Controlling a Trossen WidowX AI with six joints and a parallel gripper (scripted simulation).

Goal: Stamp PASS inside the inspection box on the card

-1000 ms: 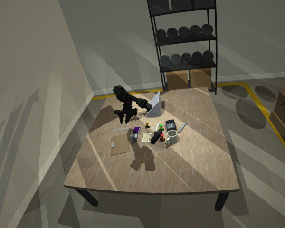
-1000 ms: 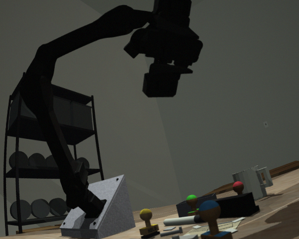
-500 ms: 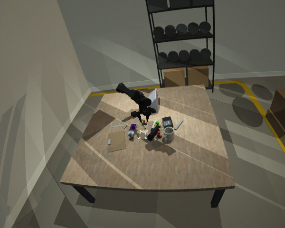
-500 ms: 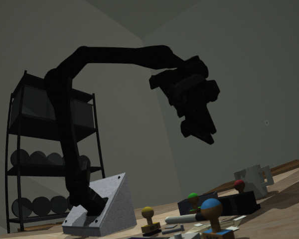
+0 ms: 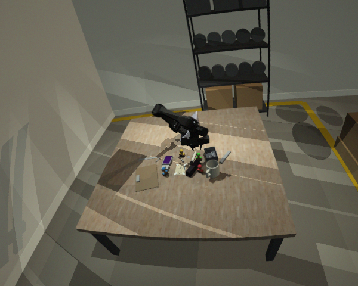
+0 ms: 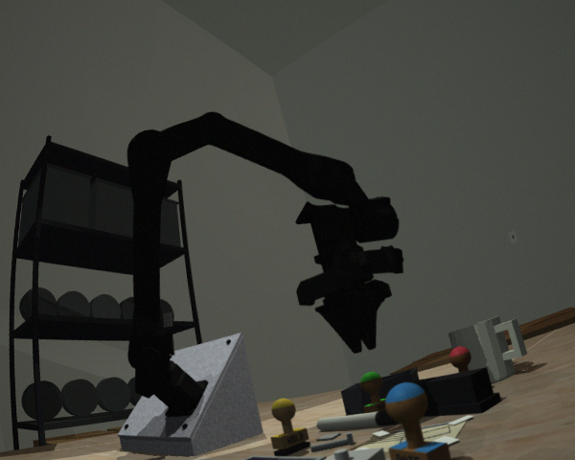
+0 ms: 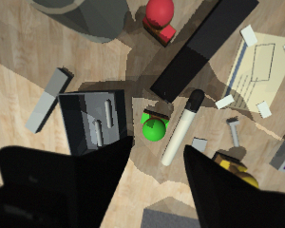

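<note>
The green-knobbed stamp lies 80 mm below my gripper tip. The rest, counted from my gripper tip: black block (90 mm ahead, 80 mm below, 30 mm to the right); dark box (90 mm to the left, 80 mm below, 30 mm behind); white marker (90 mm below, 40 mm to the right).
</note>
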